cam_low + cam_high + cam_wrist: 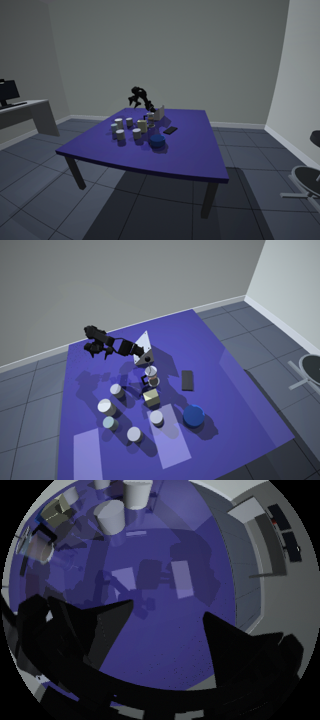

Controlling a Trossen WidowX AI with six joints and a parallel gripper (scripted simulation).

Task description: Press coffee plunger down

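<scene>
My gripper tip is now 340 mm to the right of the coffee press, 190 mm short of it and 10 mm above it. The rest, counted from my gripper tip: pale yellow box: 330 mm to the left, 320 mm ahead, 80 mm below; then black flat slab: 580 mm to the left, 220 mm ahead, 130 mm below; then blue round container: 550 mm to the left, 460 mm ahead, 120 mm below.
</scene>
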